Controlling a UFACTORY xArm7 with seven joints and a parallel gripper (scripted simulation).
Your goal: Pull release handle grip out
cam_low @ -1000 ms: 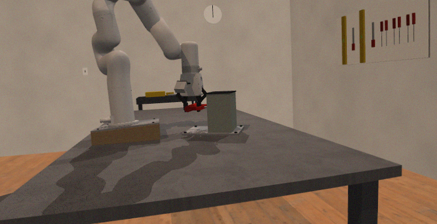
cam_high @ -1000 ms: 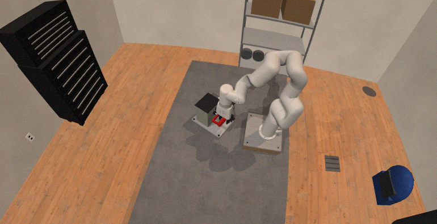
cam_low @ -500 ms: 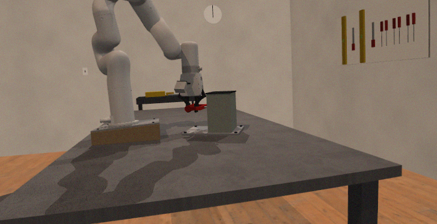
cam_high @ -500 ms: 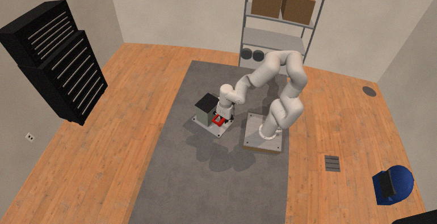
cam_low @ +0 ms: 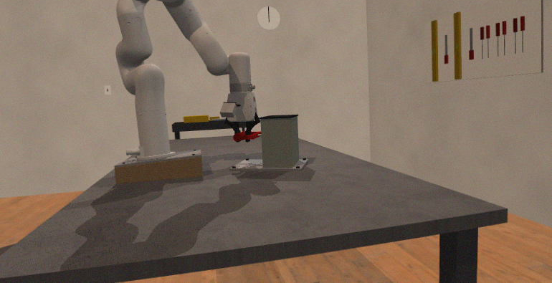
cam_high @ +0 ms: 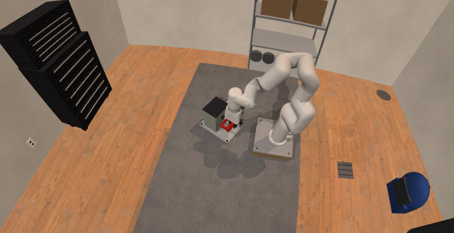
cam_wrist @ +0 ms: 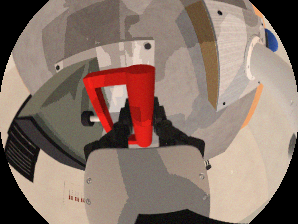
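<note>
Now: hand 8 cm short of the baseplate, 6 cm to the left of it and 10 cm above it.
</note>
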